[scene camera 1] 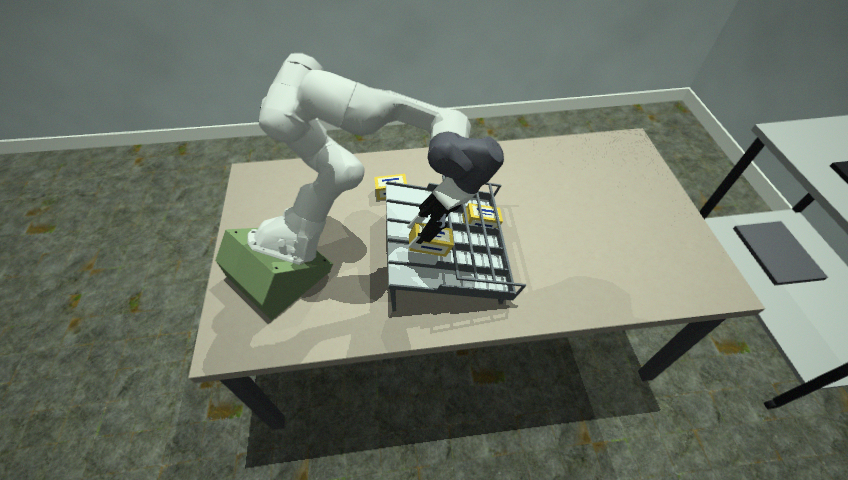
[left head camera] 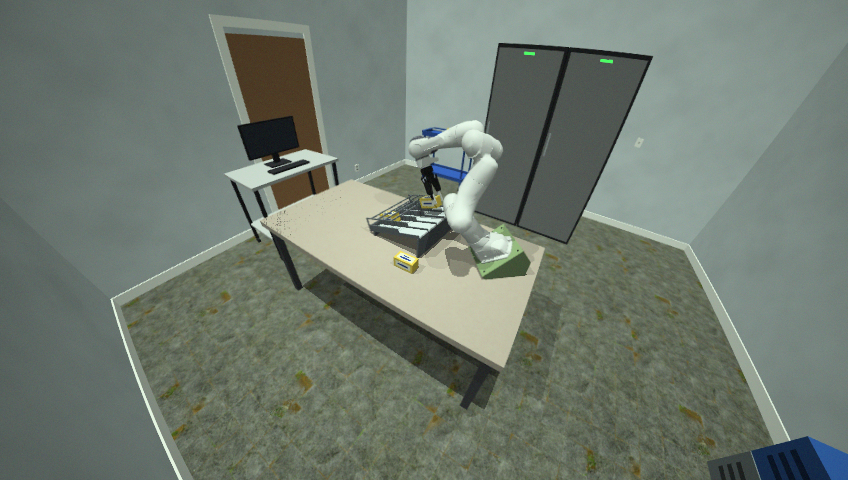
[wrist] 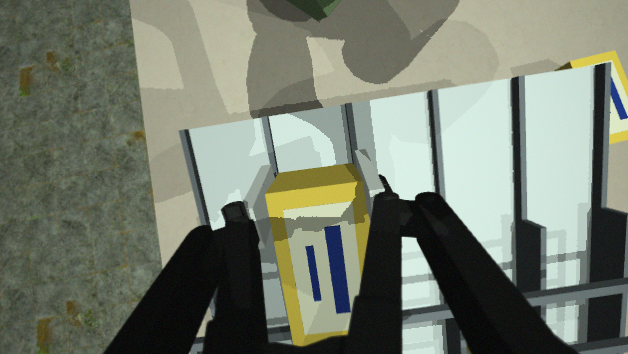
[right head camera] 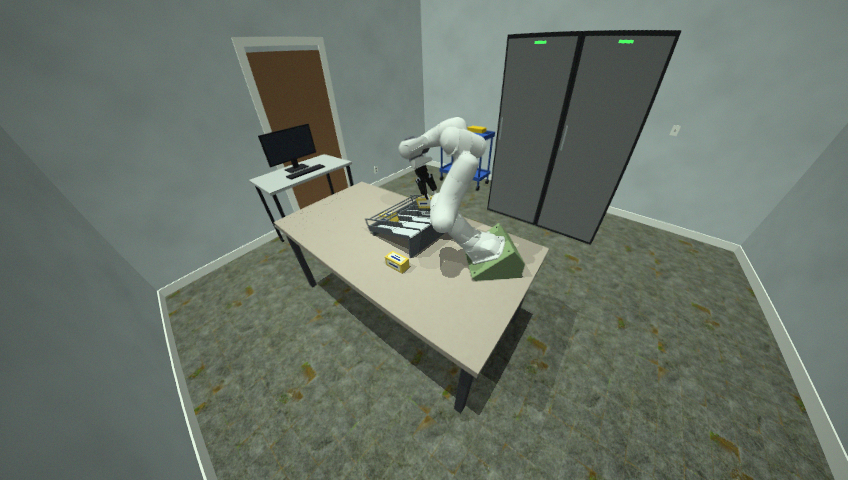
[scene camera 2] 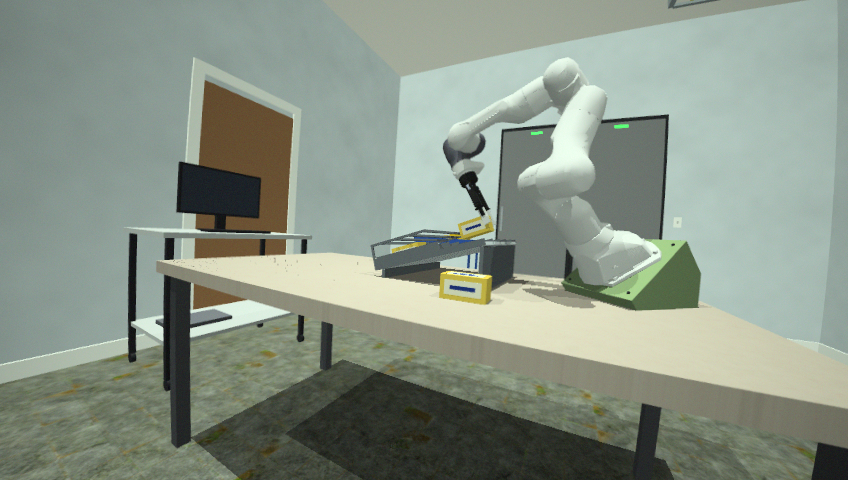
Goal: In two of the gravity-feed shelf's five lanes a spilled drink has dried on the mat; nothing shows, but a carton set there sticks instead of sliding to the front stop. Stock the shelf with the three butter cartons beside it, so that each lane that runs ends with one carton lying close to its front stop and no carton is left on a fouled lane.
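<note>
My gripper (scene camera 1: 418, 235) (scene camera 2: 486, 221) (wrist: 315, 173) is shut on a yellow butter carton (scene camera 1: 440, 248) (scene camera 2: 470, 228) (wrist: 320, 265). It holds the carton tilted, raised a little above the shelf's upper half. In the wrist view the carton is over the second lane from the left. The five-lane shelf (scene camera 1: 476, 292) (scene camera 2: 416, 259) has white mats and dark dividers. A second carton (scene camera 1: 484, 212) lies under the rails close to the front stop, apparently in the second lane from the far side. A third carton (left head camera: 405, 262) (right head camera: 396, 262) (scene camera 1: 390, 181) (scene camera 2: 465, 288) stands on the table beside the shelf.
The green arm base (scene camera 1: 261, 279) (scene camera 2: 672, 279) stands on the table (scene camera 1: 595, 237) behind the shelf's high end. Wire rails cross over the lanes at the front end. A white desk (left head camera: 285, 168) with a monitor (left head camera: 268, 137) stands beyond the table.
</note>
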